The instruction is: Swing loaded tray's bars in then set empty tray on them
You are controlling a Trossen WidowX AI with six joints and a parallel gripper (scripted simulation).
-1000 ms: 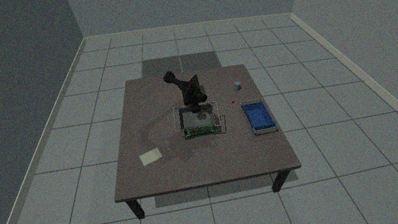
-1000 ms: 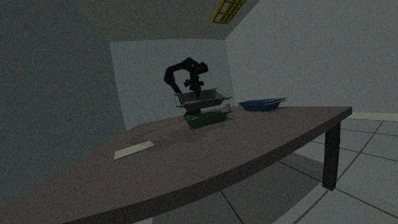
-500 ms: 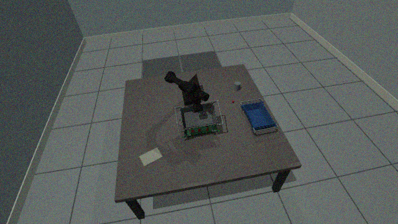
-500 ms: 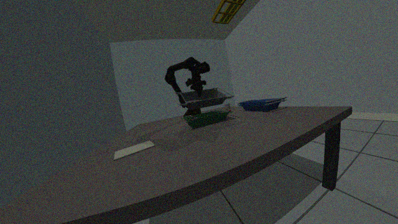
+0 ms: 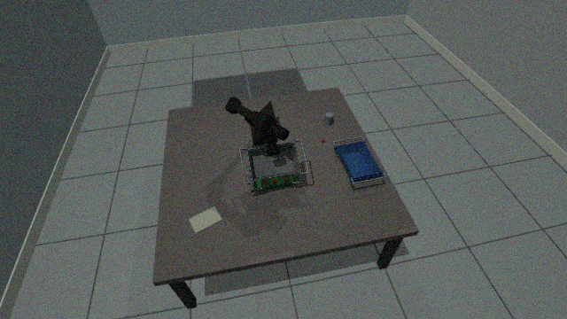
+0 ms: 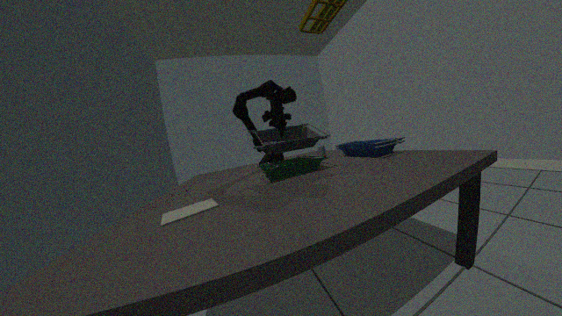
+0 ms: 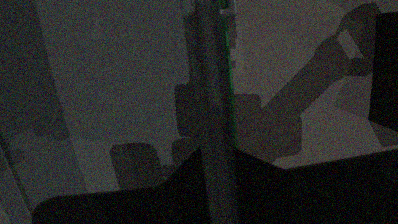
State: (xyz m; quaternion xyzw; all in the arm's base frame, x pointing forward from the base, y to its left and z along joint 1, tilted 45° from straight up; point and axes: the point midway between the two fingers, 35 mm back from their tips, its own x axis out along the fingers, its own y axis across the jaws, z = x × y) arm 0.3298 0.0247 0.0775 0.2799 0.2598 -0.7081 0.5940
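Now: the grey tray 7 cm ahead of my gripper tip and 1 cm to the right of it. The rest, counted from my gripper tip: red block: 16 cm behind, 38 cm to the left, 17 cm below; then pale flat card: 20 cm ahead, 42 cm to the right, 18 cm below.
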